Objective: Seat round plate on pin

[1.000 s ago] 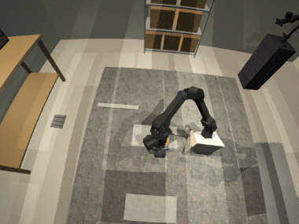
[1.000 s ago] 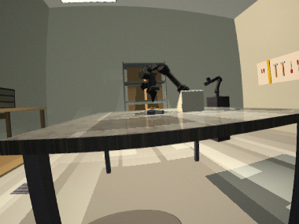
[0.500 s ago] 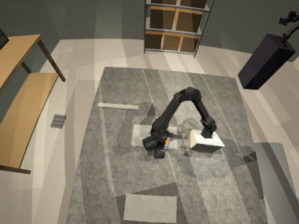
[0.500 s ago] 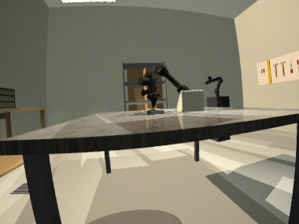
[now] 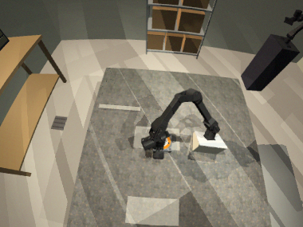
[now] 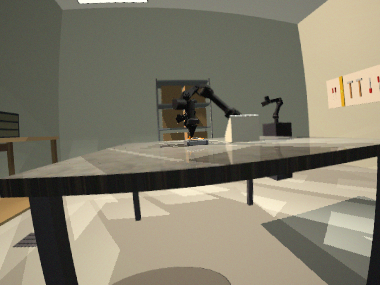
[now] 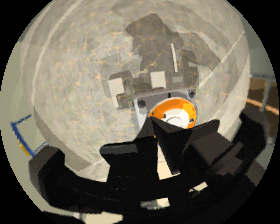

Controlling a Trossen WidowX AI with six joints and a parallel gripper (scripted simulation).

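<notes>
My gripper tip is now 3 cm to the left of the round plate, 1 cm past it and 1 cm above it. Round my gripper tip: base: 4 cm to the right, 3 cm behind, 2 cm below.
</notes>
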